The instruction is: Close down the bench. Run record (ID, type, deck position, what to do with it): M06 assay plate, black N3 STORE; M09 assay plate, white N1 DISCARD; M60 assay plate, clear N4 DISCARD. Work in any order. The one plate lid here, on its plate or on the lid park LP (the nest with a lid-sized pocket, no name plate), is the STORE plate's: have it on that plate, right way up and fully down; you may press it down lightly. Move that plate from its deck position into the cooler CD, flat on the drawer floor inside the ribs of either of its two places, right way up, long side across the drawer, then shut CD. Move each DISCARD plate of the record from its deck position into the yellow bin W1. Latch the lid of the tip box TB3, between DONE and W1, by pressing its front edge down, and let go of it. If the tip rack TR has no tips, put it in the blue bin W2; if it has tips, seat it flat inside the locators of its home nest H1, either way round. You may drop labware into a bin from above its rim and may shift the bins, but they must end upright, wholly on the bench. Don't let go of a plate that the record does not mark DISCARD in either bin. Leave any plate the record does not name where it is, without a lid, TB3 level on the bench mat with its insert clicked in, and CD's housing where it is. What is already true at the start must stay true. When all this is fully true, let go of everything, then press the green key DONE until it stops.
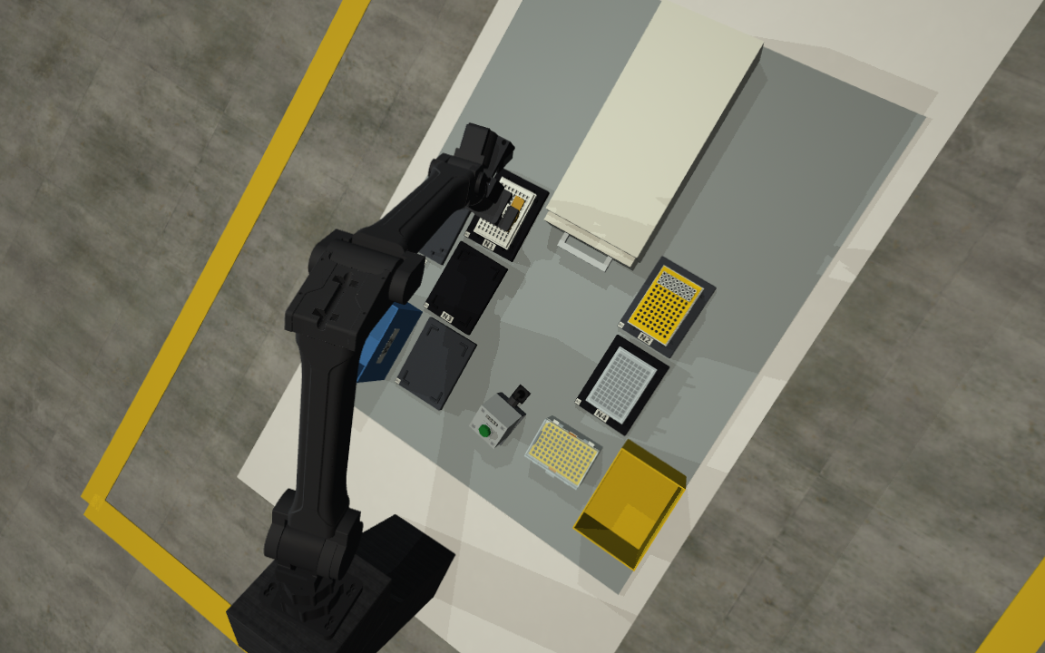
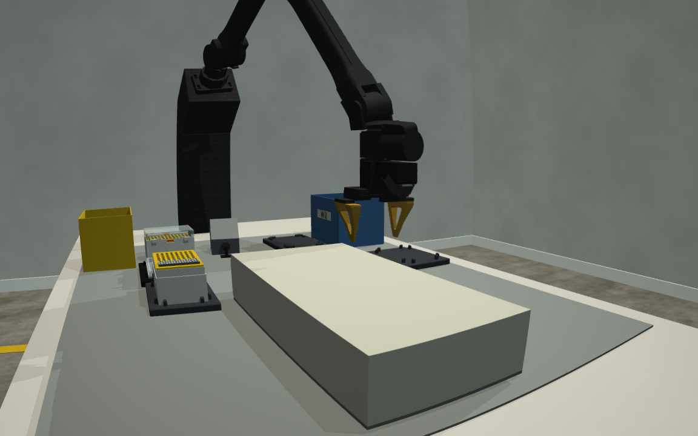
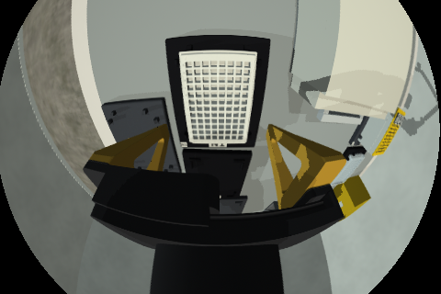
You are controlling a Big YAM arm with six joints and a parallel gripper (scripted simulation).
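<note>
The white plate is 60 mm below my hand. Also, from my hand: nest N3: 170 mm behind, 80 mm below, 40 mm to the left; home nest H1: 150 mm to the left, 80 mm below, 50 mm behind; nest N1: 80 mm below.
</note>
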